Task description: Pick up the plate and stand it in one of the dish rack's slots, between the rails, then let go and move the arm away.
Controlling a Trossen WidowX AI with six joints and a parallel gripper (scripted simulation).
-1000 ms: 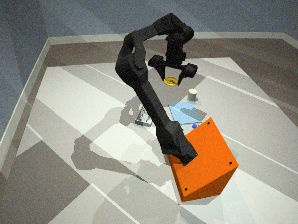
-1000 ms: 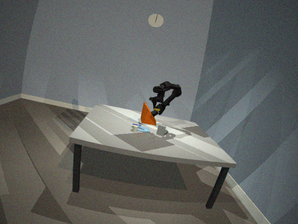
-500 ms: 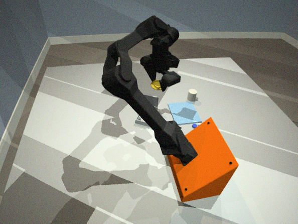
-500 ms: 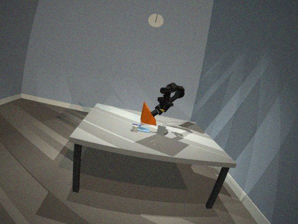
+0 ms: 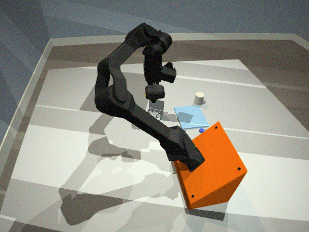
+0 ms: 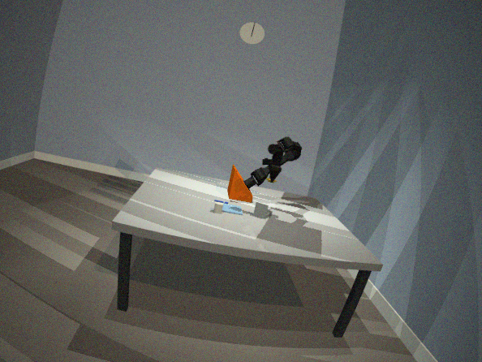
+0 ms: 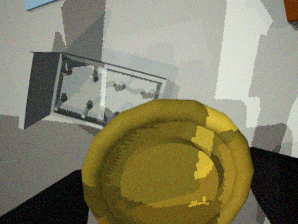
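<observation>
Right now my gripper tip is 16 cm above the grey dish rack, 6 cm short of it and 2 cm to the left of it. From my gripper tip the other things lie so: yellow plate: 1 cm above; blue spoon: 24 cm to the right, 18 cm below, 7 cm behind; light blue mat: 21 cm to the right, 18 cm below, 4 cm ahead.
</observation>
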